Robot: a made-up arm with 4 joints. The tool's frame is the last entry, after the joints.
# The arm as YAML. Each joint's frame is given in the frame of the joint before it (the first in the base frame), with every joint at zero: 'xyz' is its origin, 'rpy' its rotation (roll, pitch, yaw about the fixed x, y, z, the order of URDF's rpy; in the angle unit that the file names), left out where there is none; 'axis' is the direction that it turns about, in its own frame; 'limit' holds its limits. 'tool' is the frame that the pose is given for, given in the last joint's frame.
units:
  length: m
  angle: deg
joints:
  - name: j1
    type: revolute
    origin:
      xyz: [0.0, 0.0, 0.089]
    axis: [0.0, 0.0, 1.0]
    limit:
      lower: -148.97
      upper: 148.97
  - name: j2
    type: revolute
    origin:
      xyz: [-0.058, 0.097, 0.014]
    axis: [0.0, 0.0, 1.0]
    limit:
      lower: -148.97
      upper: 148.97
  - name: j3
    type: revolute
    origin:
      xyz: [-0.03, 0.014, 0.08]
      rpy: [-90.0, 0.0, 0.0]
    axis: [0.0, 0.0, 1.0]
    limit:
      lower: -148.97
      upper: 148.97
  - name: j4
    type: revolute
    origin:
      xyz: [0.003, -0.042, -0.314]
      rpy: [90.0, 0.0, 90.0]
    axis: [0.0, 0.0, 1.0]
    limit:
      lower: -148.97
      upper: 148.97
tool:
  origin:
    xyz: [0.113, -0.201, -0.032]
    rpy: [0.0, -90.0, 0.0]
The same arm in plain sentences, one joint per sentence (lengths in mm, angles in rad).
The arm has four revolute joints in a row. What follows holds with every joint at zero, and every direction is one of the base frame's.
Joint 1 sits 89 mm along +z from the base frame's origin and rotates about +z, from -2.6 to 2.6 rad.
Joint 2 sits 58 mm along -x and 97 mm along +y and 14 mm along +z from joint 1 and rotates about +z, from -2.6 to 2.6 rad.
Joint 3 sits 30 mm along -x and 14 mm along +y and 80 mm along +z from joint 2 and rotates about +y, from -2.6 to 2.6 rad.
Joint 4 sits 3 mm along +x and 314 mm along -y and 42 mm along +z from joint 3 and rotates about +x, from -2.6 to 2.6 rad.
The tool frame, which is the frame that the pose is given for, sits 32 mm along -x and 201 mm along -y and 113 mm along -z from joint 4; its axes are parallel to the base frame's.

